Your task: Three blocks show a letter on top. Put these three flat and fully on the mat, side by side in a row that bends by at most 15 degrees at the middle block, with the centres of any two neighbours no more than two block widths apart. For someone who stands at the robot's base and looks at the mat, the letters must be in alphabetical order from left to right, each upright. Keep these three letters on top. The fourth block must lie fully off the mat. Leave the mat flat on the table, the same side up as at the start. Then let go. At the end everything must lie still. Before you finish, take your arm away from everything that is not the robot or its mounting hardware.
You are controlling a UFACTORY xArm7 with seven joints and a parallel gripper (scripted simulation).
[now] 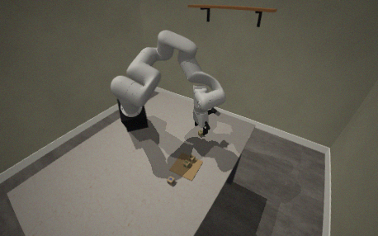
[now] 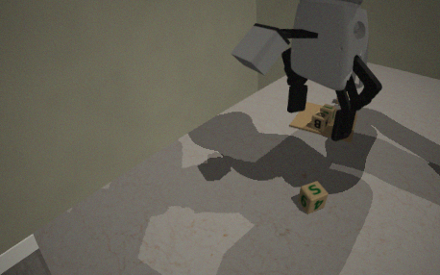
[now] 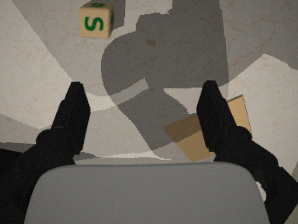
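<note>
The wooden block lies 90 mm below my hand, 50 mm to the left of it and 30 mm behind it. The rest, counted from my hand: tan mat 210 mm to the right, 110 mm below, 20 mm ahead.
</note>
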